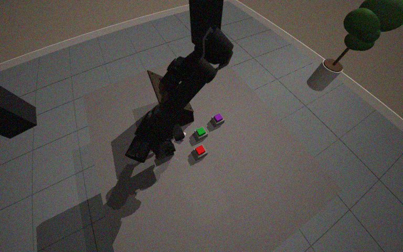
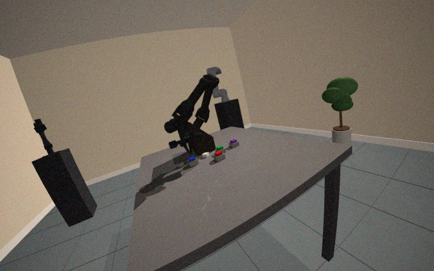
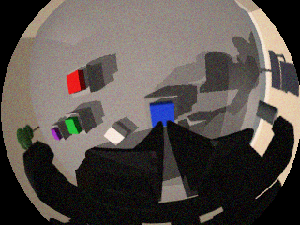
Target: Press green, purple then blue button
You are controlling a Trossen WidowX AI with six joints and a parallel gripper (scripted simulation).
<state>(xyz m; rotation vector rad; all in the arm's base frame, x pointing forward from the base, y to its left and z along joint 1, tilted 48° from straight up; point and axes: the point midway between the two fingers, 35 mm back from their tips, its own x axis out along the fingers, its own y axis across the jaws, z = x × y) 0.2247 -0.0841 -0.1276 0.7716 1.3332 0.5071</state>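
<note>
The blue button lies 3 cm below my gripper tip. The rest, counted from my gripper tip: red button (13 cm to the left, 8 cm ahead, 3 cm below); grey block (6 cm to the right, 5 cm below, 4 cm behind); white block (10 cm to the left, 5 cm below, 3 cm behind).
</note>
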